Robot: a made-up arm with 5 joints.
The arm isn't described. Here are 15 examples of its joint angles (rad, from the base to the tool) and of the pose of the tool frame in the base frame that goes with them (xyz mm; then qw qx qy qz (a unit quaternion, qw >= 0)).
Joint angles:
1: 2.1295 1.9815 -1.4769 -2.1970 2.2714
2: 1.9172 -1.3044 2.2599 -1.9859 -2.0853
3: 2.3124 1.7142 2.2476 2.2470 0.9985
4: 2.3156 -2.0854 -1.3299 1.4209 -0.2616
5: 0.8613 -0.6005 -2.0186 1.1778 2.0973
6: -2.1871 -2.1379 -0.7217 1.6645 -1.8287
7: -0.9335 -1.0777 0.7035 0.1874 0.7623
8: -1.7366 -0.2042 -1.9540 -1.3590 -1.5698
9: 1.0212 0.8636 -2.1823 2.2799 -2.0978
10: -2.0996 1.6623 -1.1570 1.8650 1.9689
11: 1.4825 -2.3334 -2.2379 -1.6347 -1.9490
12: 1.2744 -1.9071 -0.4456 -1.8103 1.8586
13: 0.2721 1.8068 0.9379 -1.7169 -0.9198
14: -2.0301 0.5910 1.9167 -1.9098 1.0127
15: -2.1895 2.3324 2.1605 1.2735 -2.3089
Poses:
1: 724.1 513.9 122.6 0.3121 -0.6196 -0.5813 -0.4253
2: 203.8 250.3 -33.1 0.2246 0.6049 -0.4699 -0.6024
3: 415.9 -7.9 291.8 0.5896 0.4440 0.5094 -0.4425
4: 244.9 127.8 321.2 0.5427 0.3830 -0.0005 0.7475
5: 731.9 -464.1 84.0 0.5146 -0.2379 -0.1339 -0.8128
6: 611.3 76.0 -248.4 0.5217 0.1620 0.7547 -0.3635
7: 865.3 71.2 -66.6 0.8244 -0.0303 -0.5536 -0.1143
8: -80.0 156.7 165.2 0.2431 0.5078 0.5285 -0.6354
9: -135.5 -261.6 128.9 0.3242 0.4565 -0.5193 0.6456
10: -24.8 334.2 310.0 0.6453 0.2553 0.6083 0.3851
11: 343.9 -183.2 68.2 0.5994 0.5954 -0.5268 0.0938
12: 268.5 -567.8 1055.2 0.3306 0.4918 0.1712 0.7871
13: -205.5 -405.5 -72.8 0.6559 0.0241 0.6041 0.4520
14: 866.0 513.8 672.1 0.5989 -0.0224 -0.6149 -0.5125
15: -471.9 -198.0 125.7 0.3845 0.7376 -0.5550 0.0114
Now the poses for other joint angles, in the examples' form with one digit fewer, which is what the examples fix.
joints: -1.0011 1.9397 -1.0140 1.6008 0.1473
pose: 192 -48 -32 0.544 0.331 0.641 -0.429
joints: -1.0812 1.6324 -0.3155 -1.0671 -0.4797
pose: -269 -254 -259 0.684 0.054 0.563 0.461
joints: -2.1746 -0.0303 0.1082 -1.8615 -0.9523
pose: 360 521 -105 0.806 0.590 -0.054 -0.014
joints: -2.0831 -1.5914 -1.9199 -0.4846 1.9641
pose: 951 511 561 0.501 0.502 0.703 0.052
